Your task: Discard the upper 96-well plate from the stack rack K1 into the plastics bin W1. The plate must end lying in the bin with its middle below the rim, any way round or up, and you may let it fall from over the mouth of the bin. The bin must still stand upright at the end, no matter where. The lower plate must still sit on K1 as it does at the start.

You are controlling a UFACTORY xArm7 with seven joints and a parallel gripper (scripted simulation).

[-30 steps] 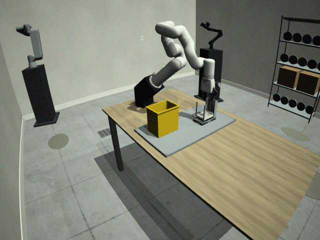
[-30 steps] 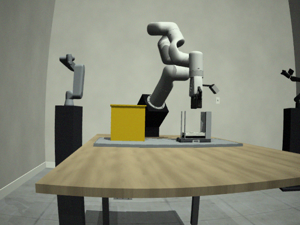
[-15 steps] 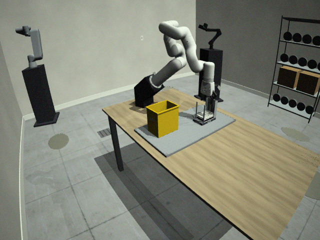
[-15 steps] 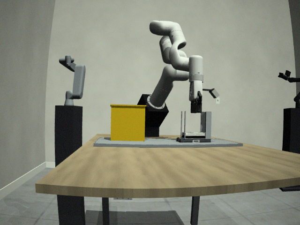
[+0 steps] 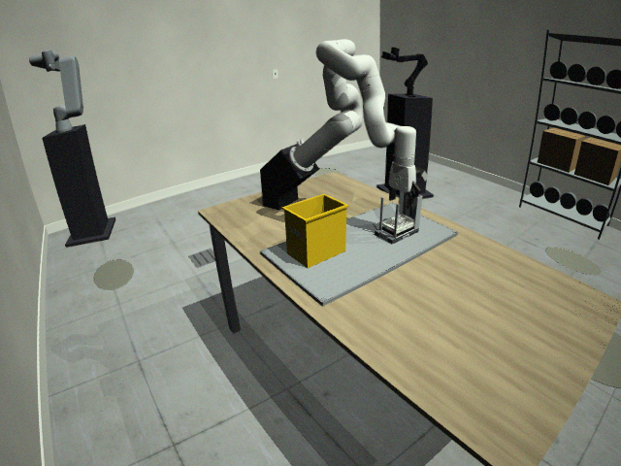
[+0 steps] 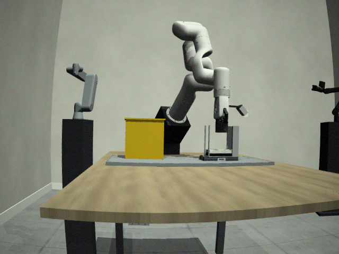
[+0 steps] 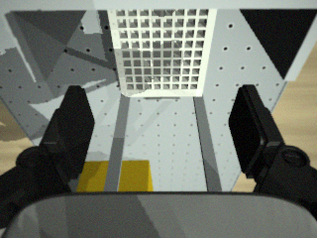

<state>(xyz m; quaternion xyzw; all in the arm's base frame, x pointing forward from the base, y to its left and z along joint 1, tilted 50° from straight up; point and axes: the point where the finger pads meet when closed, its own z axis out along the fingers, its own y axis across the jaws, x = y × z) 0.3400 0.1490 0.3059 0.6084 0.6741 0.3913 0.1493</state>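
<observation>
My gripper is now 9 cm above the white 96-well plate. Round my hand: yellow plastics bin W1: 35 cm to the right, 4 cm below, 3 cm ahead; dark plate: 11 cm below.
</observation>
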